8 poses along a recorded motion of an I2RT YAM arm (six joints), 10 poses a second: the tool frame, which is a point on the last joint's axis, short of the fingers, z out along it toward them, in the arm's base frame.
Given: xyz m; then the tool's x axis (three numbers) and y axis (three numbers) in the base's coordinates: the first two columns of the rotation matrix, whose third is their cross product.
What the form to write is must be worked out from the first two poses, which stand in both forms.
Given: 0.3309 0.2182 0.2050 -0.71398 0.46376 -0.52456 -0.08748 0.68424 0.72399
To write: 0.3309 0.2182 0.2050 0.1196 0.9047 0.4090 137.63
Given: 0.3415 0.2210 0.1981 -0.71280 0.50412 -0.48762 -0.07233 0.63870 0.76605
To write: 0.3415 0.2210 0.1981 0.1388 0.8906 0.4331 138.28
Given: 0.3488 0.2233 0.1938 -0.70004 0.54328 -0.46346 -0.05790 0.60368 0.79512
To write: 0.3488 0.2233 0.1938 0.1583 0.8790 0.4497 138.05
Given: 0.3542 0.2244 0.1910 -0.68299 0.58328 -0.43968 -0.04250 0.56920 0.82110
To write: 0.3542 0.2244 0.1910 0.1793 0.8673 0.4643 137.64
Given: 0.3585 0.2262 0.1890 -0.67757 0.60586 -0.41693 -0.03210 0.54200 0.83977
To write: 0.3585 0.2262 0.1890 0.1919 0.8585 0.4756 137.88
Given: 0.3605 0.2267 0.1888 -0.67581 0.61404 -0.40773 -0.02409 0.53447 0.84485
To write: 0.3605 0.2267 0.1888 0.1976 0.8562 0.4774 138.06
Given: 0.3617 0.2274 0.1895 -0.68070 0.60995 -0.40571 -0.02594 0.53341 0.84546
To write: 0.3617 0.2274 0.1895 0.1952 0.8561 0.4785 138.36
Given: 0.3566 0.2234 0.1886 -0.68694 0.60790 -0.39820 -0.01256 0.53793 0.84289
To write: 0.3566 0.2234 0.1886 0.1975 0.8584 0.4735 139.06
